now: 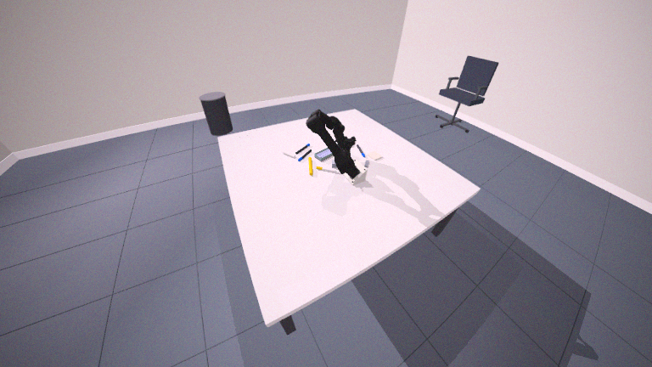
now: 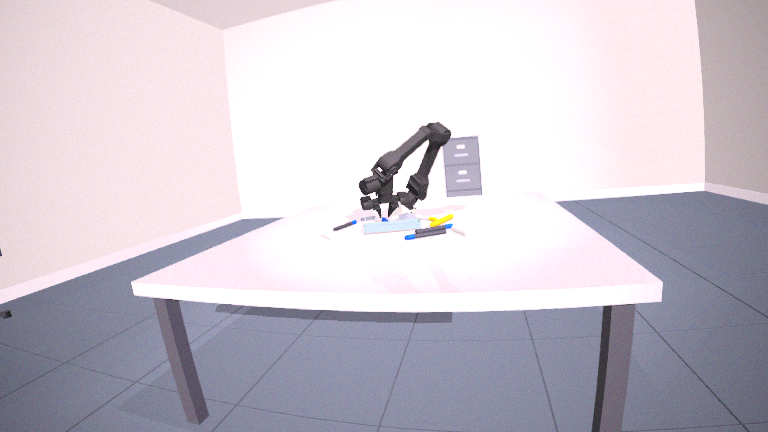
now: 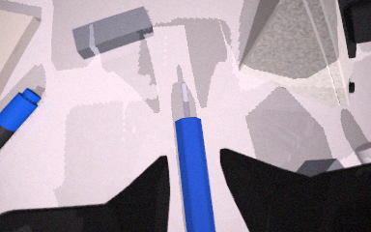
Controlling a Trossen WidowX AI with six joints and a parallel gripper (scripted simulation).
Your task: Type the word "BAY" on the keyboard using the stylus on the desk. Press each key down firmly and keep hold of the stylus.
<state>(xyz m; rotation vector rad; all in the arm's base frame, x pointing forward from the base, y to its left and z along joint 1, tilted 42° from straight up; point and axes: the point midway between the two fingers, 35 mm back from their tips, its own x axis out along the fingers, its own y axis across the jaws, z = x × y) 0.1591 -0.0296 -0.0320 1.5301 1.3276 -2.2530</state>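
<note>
My gripper tip is 1 cm past the blue stylus, 1 cm to the left of it and 1 cm above it. The rest, counted from my gripper tip: beige pad (1 cm behind, 20 cm to the right, 2 cm below); then white stylus tip (4 cm behind, 2 cm to the right, 1 cm below); then grey block (6 cm behind, 10 cm to the right, 2 cm below).
</note>
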